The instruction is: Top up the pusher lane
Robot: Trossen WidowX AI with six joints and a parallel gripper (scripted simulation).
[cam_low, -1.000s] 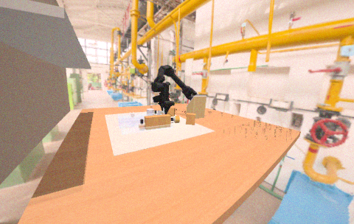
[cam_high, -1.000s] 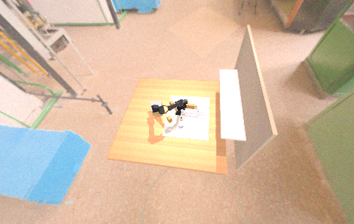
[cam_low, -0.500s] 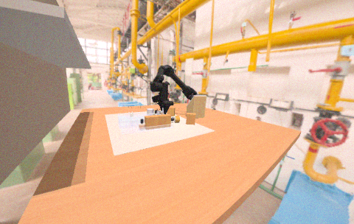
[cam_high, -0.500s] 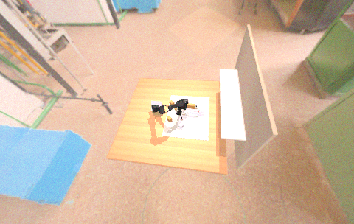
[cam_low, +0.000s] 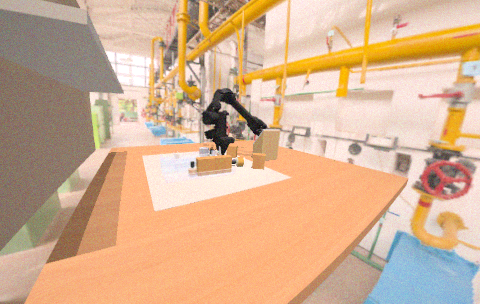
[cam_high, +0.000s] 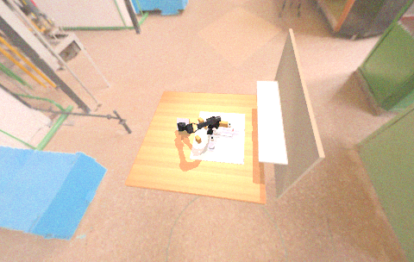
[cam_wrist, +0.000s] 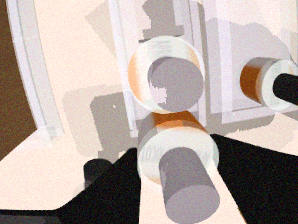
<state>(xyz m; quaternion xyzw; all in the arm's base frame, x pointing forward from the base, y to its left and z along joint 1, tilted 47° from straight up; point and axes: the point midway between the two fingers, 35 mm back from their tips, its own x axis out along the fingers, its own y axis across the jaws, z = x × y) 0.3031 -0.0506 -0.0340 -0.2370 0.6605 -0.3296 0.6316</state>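
Now: the white mat 8 cm ahead of my gripper tip, 1 cm to the right of it and 5 cm below it.
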